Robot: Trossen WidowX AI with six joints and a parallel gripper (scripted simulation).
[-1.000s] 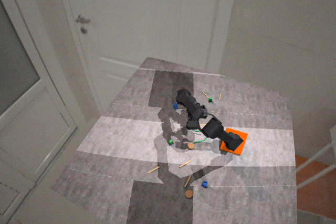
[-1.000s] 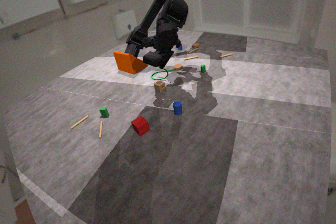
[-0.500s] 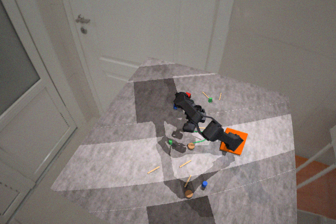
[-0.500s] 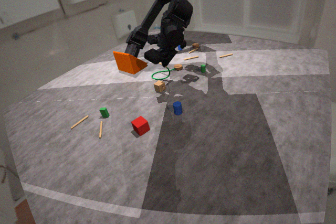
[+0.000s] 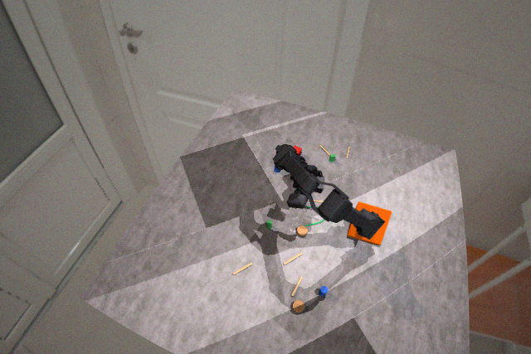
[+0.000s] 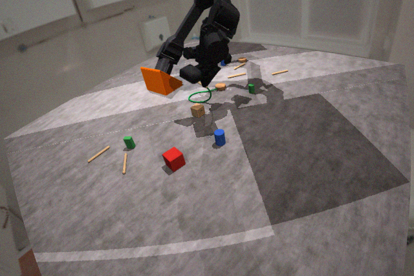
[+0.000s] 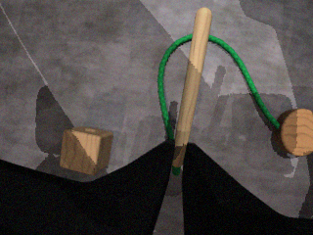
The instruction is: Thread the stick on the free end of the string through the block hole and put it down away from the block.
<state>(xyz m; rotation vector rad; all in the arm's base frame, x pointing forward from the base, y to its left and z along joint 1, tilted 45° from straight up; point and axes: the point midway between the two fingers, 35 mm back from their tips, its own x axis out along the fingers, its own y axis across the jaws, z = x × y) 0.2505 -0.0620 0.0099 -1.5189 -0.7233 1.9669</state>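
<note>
The wooden block lies 70 mm to the right of my gripper tip, 40 mm below it and 20 mm ahead of it. Round my gripper tip: red cube (280 mm to the right, 90 mm ahead, 40 mm below); then green cylinder (110 mm to the left, 110 mm ahead, 50 mm below); then thin wooden stick (10 mm behind, 10 mm above).
</note>
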